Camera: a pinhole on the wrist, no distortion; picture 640 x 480 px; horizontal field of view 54.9 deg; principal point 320.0 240.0 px. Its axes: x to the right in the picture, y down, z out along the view. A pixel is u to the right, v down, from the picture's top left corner.
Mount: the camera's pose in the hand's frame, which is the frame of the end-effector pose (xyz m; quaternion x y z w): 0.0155 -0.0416 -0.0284 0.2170 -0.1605 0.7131 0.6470
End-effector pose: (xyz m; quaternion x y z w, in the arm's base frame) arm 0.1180 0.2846 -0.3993 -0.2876 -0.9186 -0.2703 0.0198
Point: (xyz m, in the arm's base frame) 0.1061 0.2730 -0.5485
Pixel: 493.1 462.5
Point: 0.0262 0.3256 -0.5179
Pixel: 475.1 36.2
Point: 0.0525 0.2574 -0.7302
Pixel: 328.5 374.7
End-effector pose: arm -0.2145 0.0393 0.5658 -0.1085 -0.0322 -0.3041 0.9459
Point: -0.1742 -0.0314 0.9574
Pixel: 550.6 112.3
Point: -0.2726 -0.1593 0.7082
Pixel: 39.5 111.9
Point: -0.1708 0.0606 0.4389
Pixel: behind the camera
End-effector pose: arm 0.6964 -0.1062 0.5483 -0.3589 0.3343 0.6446 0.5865
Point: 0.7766 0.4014 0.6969
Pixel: 559.6 146.0
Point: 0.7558 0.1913 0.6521
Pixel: 581.9 192.7
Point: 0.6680 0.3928 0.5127
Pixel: outside the picture
